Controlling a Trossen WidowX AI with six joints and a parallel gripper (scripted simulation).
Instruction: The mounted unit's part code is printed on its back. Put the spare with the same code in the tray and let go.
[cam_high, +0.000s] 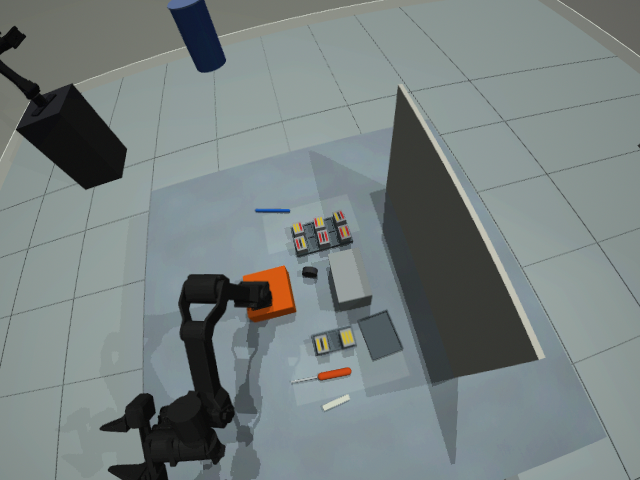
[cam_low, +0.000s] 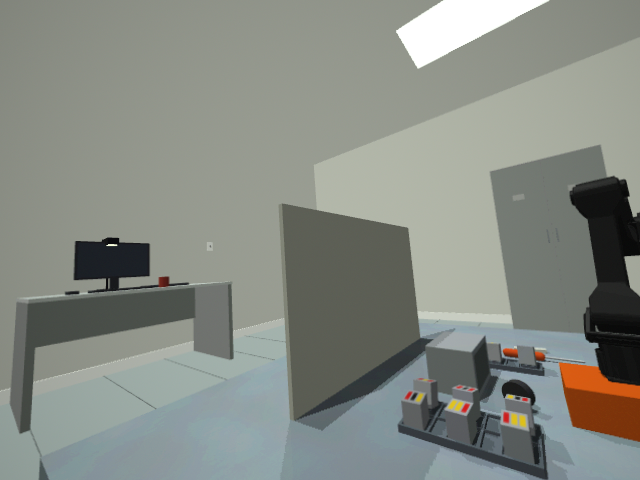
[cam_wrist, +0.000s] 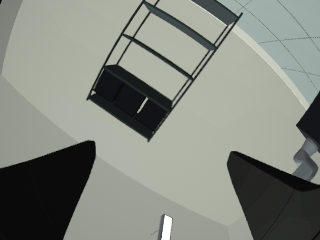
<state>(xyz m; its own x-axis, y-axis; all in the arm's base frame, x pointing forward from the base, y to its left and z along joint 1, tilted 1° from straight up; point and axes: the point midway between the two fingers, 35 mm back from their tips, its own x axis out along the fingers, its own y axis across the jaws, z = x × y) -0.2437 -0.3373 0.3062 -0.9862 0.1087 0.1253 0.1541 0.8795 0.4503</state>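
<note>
My gripper tip is now 50 cm to the right of the grey spare, 44 cm short of it and 33 cm above it. The rest, counted from my gripper tip: white cable tie bundle 42 cm ahead, 37 cm below, 1 cm to the right; then tray 60 cm ahead, 37 cm below, 15 cm to the left; then black tape roll 44 cm ahead, 40 cm to the left, 35 cm below.
</note>
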